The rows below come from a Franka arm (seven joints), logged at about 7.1 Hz.
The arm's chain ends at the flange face. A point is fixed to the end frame.
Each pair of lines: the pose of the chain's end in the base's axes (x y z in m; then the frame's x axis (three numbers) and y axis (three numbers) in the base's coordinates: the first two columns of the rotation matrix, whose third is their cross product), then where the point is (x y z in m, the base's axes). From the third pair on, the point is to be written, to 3 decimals.
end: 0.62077 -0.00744 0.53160 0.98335 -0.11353 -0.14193 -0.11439 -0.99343 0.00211
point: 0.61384 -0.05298 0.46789
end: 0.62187 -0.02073 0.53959 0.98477 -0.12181 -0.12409 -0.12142 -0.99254 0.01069
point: 0.61569 -0.06690 0.47626
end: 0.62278 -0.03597 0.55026 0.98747 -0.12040 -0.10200 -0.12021 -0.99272 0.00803
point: 0.618 -0.082 0.487
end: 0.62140 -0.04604 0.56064 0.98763 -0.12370 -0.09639 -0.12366 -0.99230 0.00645
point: 0.617 -0.092 0.497
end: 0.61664 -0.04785 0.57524 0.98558 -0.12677 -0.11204 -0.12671 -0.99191 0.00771
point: 0.611 -0.094 0.512
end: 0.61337 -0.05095 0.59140 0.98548 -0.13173 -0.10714 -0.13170 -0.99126 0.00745
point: 0.608 -0.097 0.528
